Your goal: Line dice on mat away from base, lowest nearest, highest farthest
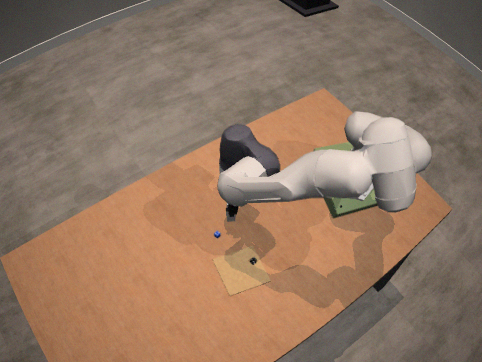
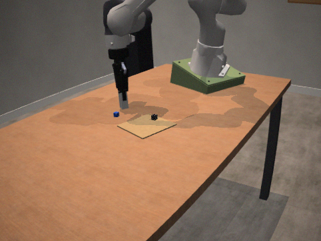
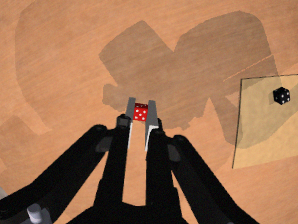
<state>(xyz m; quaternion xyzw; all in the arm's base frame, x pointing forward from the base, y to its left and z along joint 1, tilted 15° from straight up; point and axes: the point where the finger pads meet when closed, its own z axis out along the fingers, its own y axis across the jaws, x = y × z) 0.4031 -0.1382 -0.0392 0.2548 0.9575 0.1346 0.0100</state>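
Right now the tan mat is 18 cm to the left of my hand, 9 cm ahead of it and 3 cm below it. Also, from my hand: red die: 3 cm below; blue die: 8 cm ahead, 3 cm to the left, 3 cm below; black die: 18 cm to the left, 4 cm ahead, 2 cm below.
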